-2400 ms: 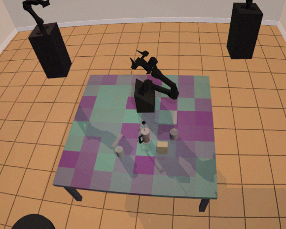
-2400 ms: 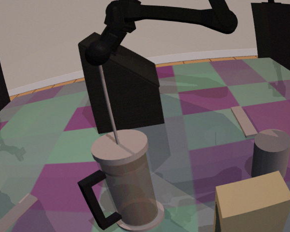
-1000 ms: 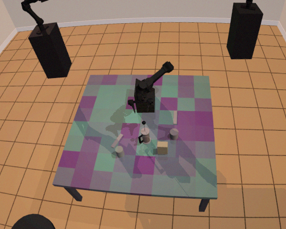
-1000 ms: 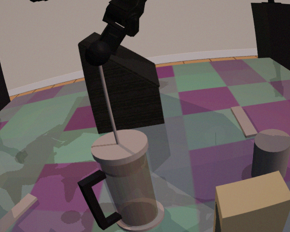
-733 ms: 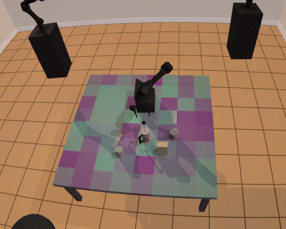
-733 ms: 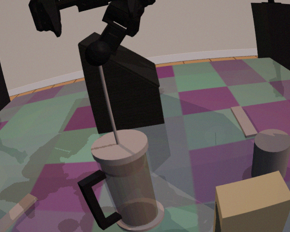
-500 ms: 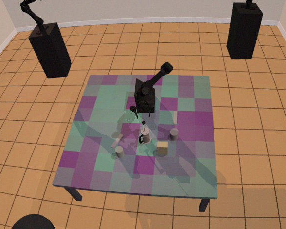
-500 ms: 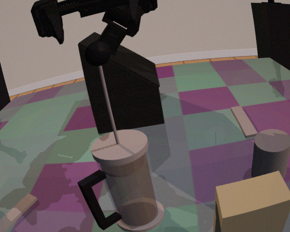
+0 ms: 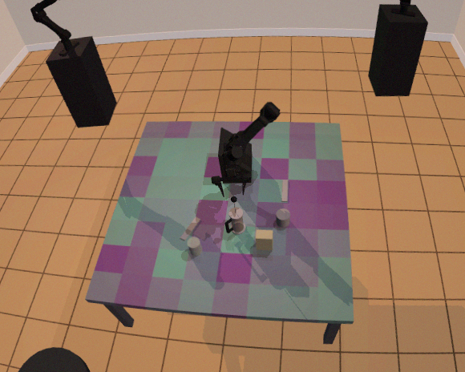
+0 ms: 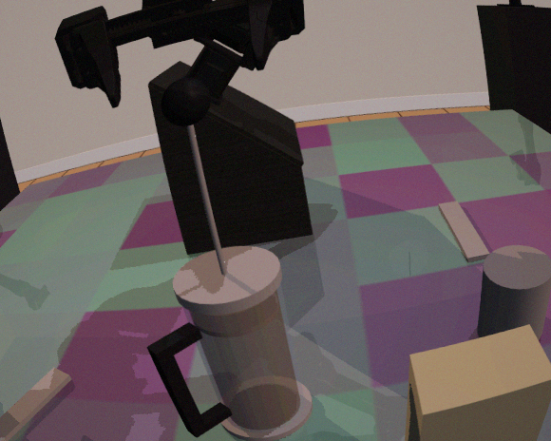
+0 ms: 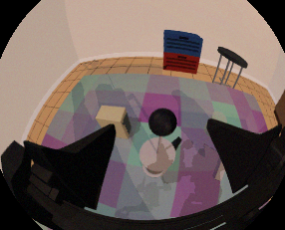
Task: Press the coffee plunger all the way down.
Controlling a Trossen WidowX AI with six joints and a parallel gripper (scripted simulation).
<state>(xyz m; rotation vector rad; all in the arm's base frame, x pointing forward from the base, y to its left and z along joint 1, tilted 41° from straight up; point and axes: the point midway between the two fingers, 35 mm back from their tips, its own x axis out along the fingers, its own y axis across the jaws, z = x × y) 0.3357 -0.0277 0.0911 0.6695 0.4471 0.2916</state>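
My gripper tip is now 2 cm short of the glass coffee press, 1 cm to the left of it and 14 cm above it.
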